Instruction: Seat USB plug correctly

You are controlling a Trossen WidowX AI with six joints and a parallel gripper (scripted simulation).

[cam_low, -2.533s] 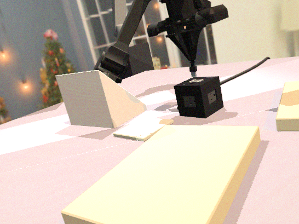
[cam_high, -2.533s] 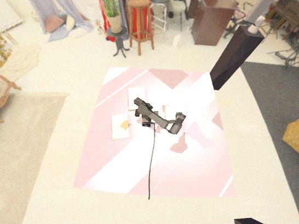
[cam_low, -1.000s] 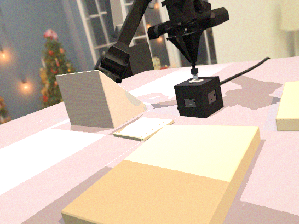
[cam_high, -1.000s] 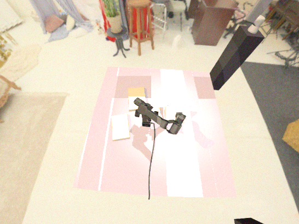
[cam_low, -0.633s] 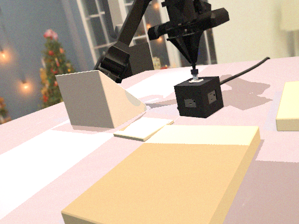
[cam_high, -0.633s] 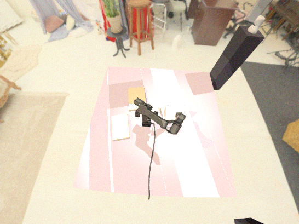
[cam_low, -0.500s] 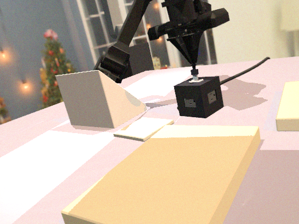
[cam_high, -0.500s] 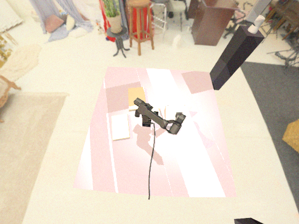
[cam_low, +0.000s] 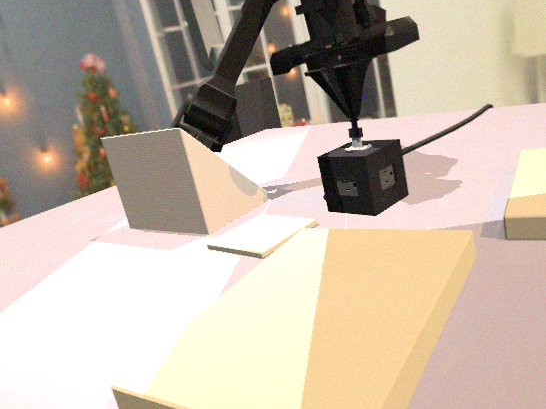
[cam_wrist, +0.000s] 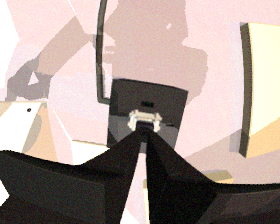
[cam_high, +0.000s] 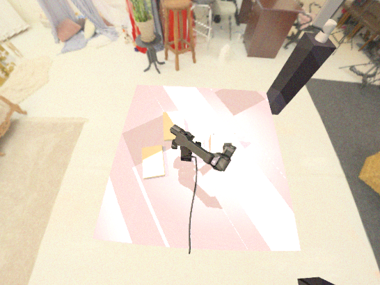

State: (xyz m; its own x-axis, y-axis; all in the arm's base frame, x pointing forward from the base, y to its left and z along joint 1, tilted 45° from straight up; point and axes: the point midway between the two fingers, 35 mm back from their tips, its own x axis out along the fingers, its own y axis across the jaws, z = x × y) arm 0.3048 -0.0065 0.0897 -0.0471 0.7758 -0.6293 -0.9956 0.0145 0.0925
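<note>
Now: the USB plug 20 mm below my gripper tip. Round my gripper tip: socket (50 mm below); then thin white pad (130 mm to the right, 110 mm below, 80 mm behind).
</note>
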